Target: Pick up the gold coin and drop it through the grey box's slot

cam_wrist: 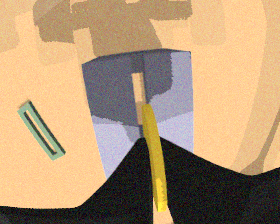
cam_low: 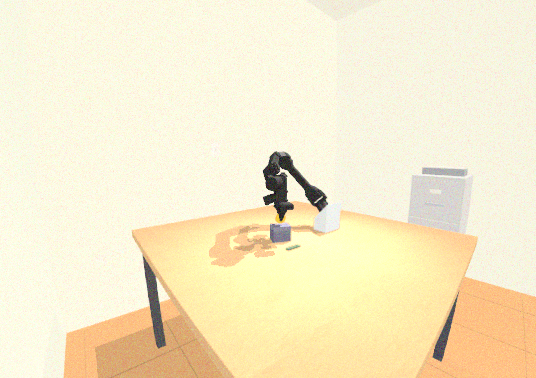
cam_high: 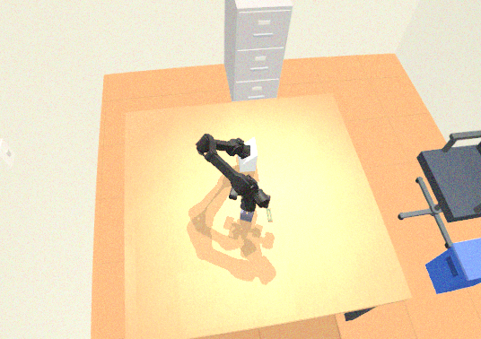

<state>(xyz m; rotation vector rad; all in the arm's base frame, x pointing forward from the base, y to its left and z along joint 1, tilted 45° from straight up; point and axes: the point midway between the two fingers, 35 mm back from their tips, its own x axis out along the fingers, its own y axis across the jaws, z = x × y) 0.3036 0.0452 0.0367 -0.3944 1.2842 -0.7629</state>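
Right now my gripper tip is 1 cm below the gold coin.
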